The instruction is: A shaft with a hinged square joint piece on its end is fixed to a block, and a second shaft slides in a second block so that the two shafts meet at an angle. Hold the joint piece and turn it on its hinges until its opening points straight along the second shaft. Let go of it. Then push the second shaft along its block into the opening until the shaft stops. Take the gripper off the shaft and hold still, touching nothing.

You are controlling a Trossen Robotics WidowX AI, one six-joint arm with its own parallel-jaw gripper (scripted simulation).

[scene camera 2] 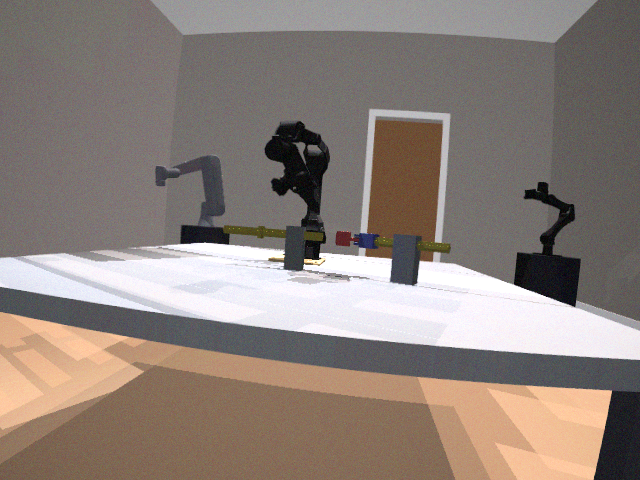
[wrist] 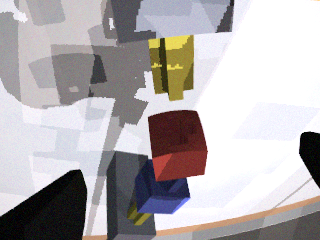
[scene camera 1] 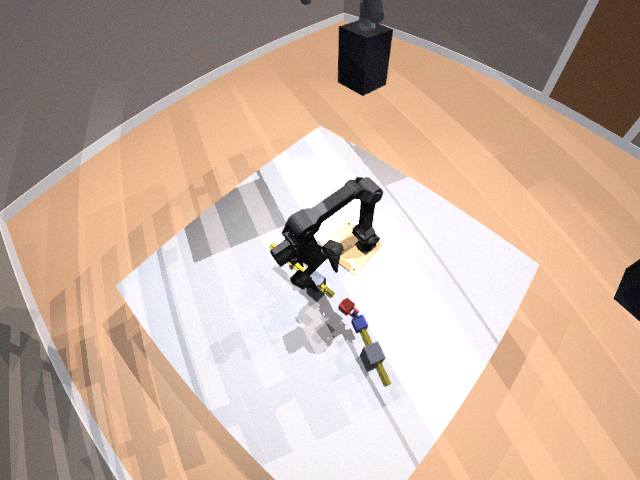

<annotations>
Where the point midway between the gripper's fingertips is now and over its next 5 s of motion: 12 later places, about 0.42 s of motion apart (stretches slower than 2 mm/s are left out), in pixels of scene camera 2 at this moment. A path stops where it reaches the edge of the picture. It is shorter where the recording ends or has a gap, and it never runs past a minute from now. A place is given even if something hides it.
The gripper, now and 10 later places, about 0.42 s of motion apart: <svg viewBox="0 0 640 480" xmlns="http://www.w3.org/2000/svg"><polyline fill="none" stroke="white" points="315,211 286,209 234,209 233,225 232,233 232,239 232,240 235,241 242,241 248,242 254,243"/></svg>
</annotations>
